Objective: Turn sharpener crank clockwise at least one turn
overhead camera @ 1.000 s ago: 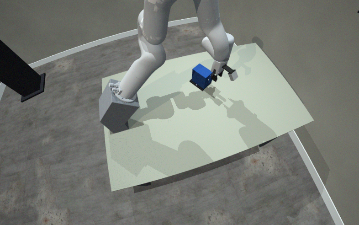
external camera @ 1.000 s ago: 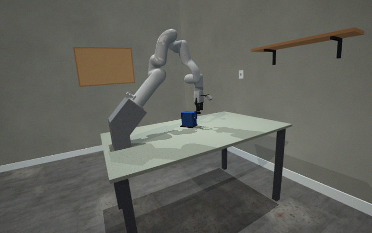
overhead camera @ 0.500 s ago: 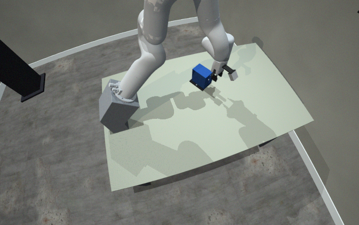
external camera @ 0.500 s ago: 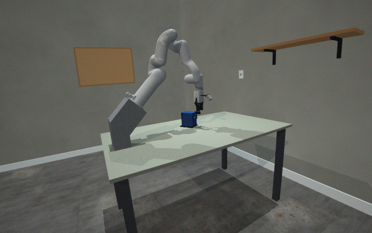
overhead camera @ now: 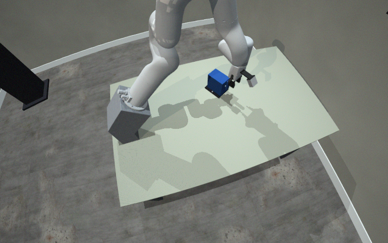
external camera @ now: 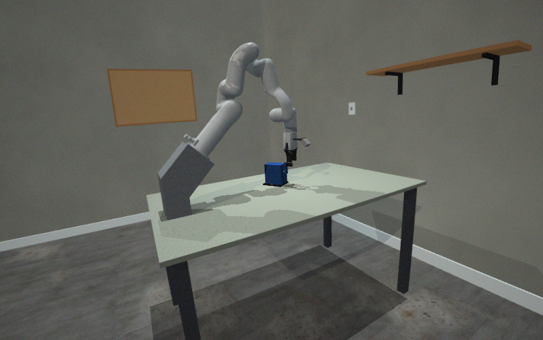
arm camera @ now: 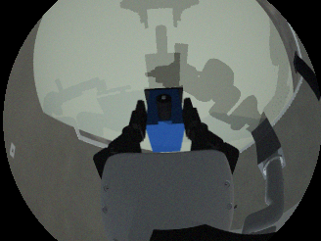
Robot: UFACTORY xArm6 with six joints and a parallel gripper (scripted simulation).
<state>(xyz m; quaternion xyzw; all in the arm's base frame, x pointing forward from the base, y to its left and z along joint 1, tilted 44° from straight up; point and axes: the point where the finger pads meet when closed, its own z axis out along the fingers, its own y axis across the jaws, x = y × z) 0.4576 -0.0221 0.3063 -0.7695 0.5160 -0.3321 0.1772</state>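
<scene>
The crank knob lies 10 mm behind my hand, 20 mm to the left of it and 40 mm below it.
</scene>
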